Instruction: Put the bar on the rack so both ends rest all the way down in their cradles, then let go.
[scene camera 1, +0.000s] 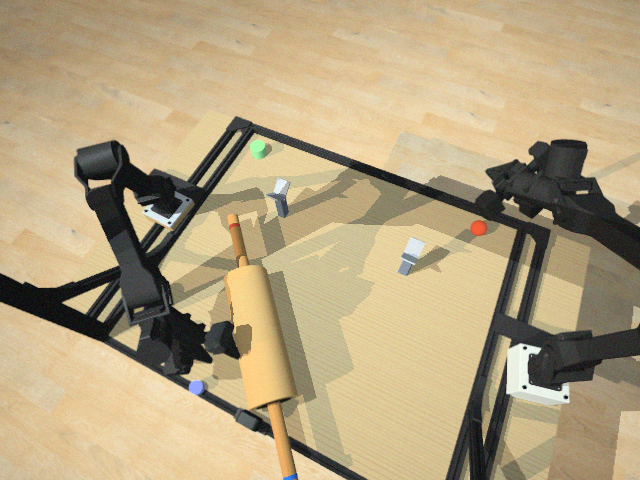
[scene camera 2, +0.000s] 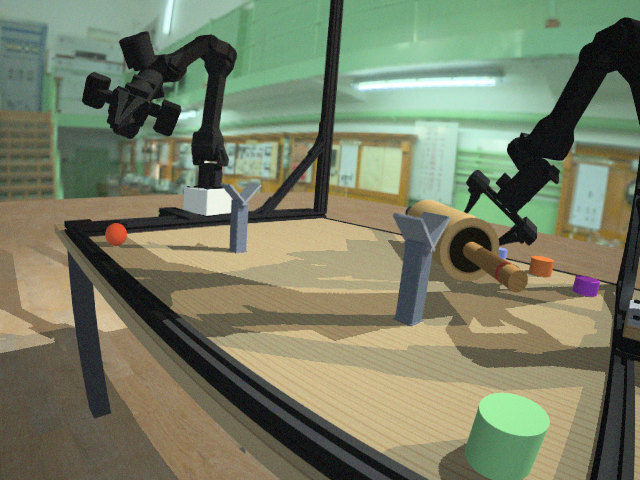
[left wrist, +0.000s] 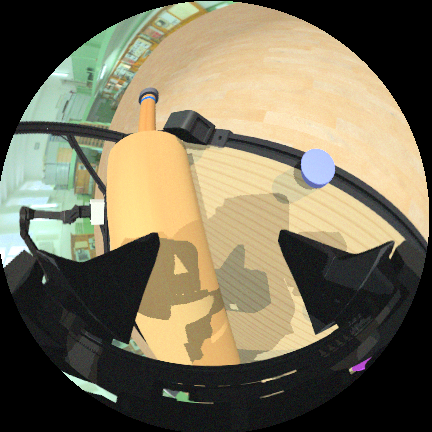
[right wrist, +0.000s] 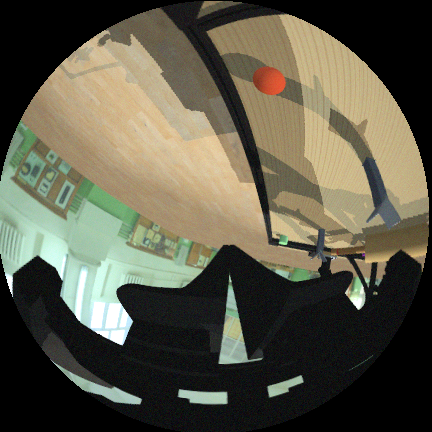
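Seen in the pictures: left gripper, fingertip midpoint: (scene camera 1: 225, 359) (left wrist: 219, 237); right gripper, fingertip midpoint: (scene camera 1: 486, 171) (scene camera 2: 115, 126) (right wrist: 227, 249); left arm's base, link origin: (scene camera 1: 167, 205) (right wrist: 326, 257); right arm's base, link origin: (scene camera 1: 544, 372) (scene camera 2: 209, 187) (left wrist: 89, 211).
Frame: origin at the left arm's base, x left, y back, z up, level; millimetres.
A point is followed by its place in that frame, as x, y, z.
The wooden bar (scene camera 1: 264, 335) @(-184, -446, 60) (scene camera 2: 461, 217) @(-69, -335, 59) (left wrist: 150, 190) @(-274, -445, 36), a thick roller with thin handles, lies off the rack, left of it in scene camera 1. Its red-banded end points at the back and its blue-banded end reaches past the front frame. The rack is two grey posts with V-shaped cradles, one nearer the bar (scene camera 1: 280, 206) @(137, -287, 13) (scene camera 2: 413, 273) @(161, -277, 15) and one farther (scene camera 1: 408, 260) @(117, -654, 78) (scene camera 2: 239, 227) @(152, -641, 1) (right wrist: 377, 185) @(156, -665, 22); both cradles are empty. My left gripper (scene camera 2: 484, 227) @(-266, -384, 11) (left wrist: 219, 237) @(-266, -384, 11) is open beside and above the roller. My right gripper (scene camera 1: 488, 172) @(362, -727, 171) (right wrist: 227, 249) @(362, -727, 171) is shut and empty, raised near the back right corner.
A red ball (scene camera 1: 478, 227) @(333, -781, -7) (scene camera 2: 116, 234) @(348, -764, -20) (right wrist: 269, 80) @(341, -788, -3) lies near the back right corner. A green cylinder (scene camera 1: 257, 149) @(289, -112, -9) (scene camera 2: 506, 439) @(323, -100, -14) stands at the back left. A blue disc (scene camera 1: 196, 387) @(-346, -350, -25) (left wrist: 317, 167) @(-345, -347, -25) is by the front frame. Orange (scene camera 2: 541, 266) @(-257, -225, -25) and purple (scene camera 2: 586, 285) @(-194, -124, -27) discs lie beyond the bar.
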